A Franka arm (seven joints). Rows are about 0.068 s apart.
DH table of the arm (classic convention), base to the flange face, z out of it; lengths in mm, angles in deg. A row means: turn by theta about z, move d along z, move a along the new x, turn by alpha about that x. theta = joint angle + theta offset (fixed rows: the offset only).
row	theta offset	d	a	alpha
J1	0	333	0	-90
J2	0	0	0	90
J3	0	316	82.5	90
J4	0	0	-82.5	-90
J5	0	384	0	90
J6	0	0	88	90
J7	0	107	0	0
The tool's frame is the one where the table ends.
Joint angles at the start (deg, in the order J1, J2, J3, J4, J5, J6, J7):
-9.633 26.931 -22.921 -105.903 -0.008 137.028 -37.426
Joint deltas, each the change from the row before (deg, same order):
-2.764 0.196 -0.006 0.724 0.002 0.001 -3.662
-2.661 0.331 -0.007 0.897 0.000 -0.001 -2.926
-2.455 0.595 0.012 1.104 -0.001 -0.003 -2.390
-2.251 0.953 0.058 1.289 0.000 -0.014 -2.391
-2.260 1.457 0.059 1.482 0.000 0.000 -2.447
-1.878 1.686 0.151 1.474 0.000 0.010 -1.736
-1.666 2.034 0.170 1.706 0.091 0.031 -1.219
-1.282 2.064 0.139 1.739 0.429 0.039 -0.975
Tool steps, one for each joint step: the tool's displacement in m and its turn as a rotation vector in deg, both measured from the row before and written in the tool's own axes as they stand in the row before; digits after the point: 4 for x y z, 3 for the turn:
-0.0169 0.0258 0.0023 -0.318 -0.189 -0.991
-0.0172 0.0243 0.0023 -0.392 -0.203 -0.390
-0.0158 0.0220 0.0033 -0.429 -0.279 -0.134
-0.0140 0.0193 0.0055 -0.373 -0.440 -0.458
-0.0142 0.0182 0.0098 -0.246 -0.754 -0.630
-0.0107 0.0136 0.0119 -0.066 -0.815 -0.430
-0.0081 0.0116 0.0138 0.002 -0.823 -0.161
-0.0048 0.0090 0.0134 0.112 -0.546 -0.038

